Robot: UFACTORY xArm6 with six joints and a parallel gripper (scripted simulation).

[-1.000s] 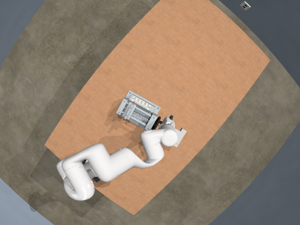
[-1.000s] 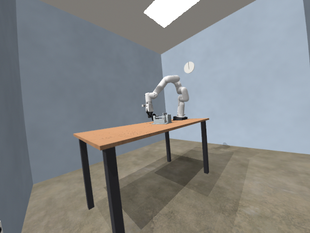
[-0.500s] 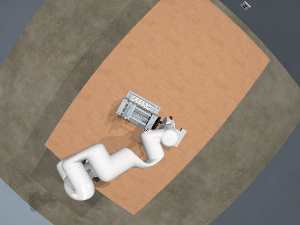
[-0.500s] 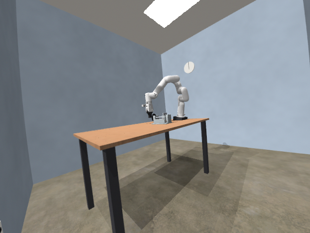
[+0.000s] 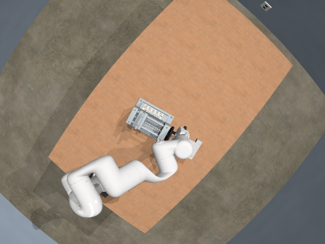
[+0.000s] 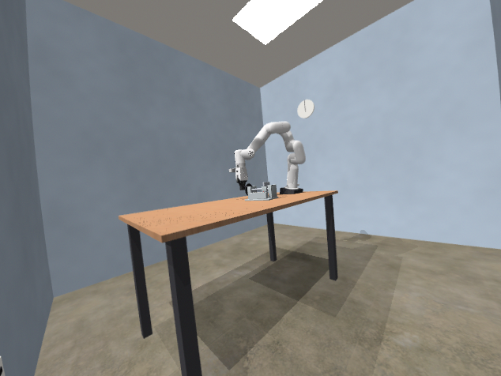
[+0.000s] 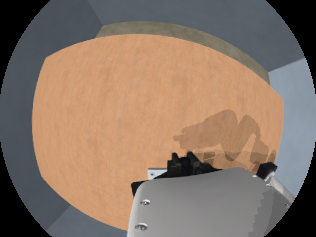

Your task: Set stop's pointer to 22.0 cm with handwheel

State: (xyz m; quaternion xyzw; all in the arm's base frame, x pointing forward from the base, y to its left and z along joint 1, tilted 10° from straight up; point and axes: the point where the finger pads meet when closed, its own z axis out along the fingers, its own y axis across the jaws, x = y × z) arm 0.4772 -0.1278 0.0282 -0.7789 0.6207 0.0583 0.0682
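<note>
Right now my hand is 20 mm to the right of the handwheel, 10 mm past it and 10 mm above it.
</note>
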